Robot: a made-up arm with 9 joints.
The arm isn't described. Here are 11 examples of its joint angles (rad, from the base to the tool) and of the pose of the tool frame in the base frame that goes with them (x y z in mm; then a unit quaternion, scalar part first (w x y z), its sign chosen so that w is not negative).
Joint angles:
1: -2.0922 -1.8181 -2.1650 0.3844 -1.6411 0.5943 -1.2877 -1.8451 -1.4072
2: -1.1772 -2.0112 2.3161 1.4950 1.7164 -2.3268 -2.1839 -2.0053 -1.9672
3: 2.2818 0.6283 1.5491 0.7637 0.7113 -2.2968 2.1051 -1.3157 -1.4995
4: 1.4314 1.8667 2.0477 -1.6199 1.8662 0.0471 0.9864 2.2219 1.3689
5: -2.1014 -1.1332 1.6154 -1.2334 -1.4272 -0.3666 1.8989 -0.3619 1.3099
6: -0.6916 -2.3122 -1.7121 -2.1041 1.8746 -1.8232 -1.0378 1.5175 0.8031
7: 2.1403 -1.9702 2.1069 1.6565 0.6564 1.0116 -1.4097 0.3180 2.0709
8: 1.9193 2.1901 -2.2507 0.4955 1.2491 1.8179 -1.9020 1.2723 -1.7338
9: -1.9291 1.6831 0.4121 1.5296 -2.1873 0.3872 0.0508 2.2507 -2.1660
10: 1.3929 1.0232 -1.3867 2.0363 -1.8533 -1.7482 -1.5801 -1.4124 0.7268
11: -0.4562 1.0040 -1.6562 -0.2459 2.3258 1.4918 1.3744 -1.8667 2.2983
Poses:
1: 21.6 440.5 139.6 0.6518 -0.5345 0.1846 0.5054
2: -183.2 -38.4 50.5 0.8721 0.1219 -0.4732 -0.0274
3: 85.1 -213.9 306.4 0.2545 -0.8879 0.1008 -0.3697
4: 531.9 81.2 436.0 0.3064 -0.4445 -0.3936 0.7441
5: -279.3 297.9 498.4 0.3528 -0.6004 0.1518 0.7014
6: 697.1 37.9 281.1 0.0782 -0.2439 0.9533 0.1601
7: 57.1 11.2 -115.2 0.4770 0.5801 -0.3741 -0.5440
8: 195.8 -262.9 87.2 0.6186 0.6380 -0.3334 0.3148
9: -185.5 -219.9 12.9 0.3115 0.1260 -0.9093 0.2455
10: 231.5 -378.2 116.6 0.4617 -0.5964 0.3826 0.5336
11: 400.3 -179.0 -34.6 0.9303 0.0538 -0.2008 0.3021
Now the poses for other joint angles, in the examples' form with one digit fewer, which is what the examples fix.
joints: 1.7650 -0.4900 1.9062 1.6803 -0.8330 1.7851 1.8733 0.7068 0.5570
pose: -136 -398 254 0.725 -0.535 0.210 -0.380
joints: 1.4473 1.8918 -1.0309 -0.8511 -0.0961 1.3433 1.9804 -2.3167 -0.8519
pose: -429 -81 117 0.656 0.300 0.337 -0.605
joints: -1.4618 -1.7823 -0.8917 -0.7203 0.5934 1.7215 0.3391 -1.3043 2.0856
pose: 361 535 304 0.356 0.398 -0.673 0.512
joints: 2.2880 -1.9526 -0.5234 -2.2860 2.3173 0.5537 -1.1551 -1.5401 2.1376
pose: -290 2 406 0.161 -0.800 0.129 0.563
